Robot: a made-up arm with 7 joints.
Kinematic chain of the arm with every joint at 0, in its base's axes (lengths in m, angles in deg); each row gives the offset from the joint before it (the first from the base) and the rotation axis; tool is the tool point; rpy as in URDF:
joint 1: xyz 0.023 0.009 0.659 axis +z
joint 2: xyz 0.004 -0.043 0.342 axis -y
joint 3: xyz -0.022 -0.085 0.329 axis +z
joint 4: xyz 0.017 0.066 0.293 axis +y
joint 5: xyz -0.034 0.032 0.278 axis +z
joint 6: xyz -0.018 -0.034 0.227 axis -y
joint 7: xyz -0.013 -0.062 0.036 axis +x
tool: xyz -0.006 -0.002 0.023 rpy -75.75 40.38 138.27
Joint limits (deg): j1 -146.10..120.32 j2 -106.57..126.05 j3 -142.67..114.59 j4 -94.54..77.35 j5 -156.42..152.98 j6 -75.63..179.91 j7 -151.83..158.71
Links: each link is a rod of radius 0.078 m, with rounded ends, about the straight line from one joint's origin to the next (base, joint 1, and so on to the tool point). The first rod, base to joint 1, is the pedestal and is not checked.
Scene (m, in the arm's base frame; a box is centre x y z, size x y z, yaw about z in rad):
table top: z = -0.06
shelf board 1: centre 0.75 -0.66 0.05 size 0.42 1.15 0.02 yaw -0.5
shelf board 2: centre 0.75 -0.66 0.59 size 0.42 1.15 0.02 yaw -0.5
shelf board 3: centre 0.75 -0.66 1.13 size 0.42 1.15 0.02 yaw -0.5
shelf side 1: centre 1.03 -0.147 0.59 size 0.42 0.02 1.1 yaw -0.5
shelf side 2: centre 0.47 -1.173 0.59 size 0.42 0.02 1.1 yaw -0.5
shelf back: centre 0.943 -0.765 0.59 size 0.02 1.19 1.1 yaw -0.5
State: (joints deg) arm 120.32 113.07 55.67 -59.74 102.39 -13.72 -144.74
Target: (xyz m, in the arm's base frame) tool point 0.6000 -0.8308 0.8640
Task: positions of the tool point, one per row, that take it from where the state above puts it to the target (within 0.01 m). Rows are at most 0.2 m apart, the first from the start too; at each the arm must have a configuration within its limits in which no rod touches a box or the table.
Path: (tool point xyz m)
1: 0.6405 -0.3089 0.3200
2: 0.4637 -0.2478 0.3374
3: 0.4318 -0.3791 0.4273
4: 0.3830 -0.4933 0.5480
5: 0.3147 -0.5798 0.6958
6: 0.2269 -0.6270 0.8640
7: 0.3429 -0.6623 0.7923
8: 0.4510 -0.6925 0.7647
9: 0.5357 -0.7288 0.7762
10: 0.5860 -0.7756 0.8138
11: 0.6000 -0.8308 0.8641

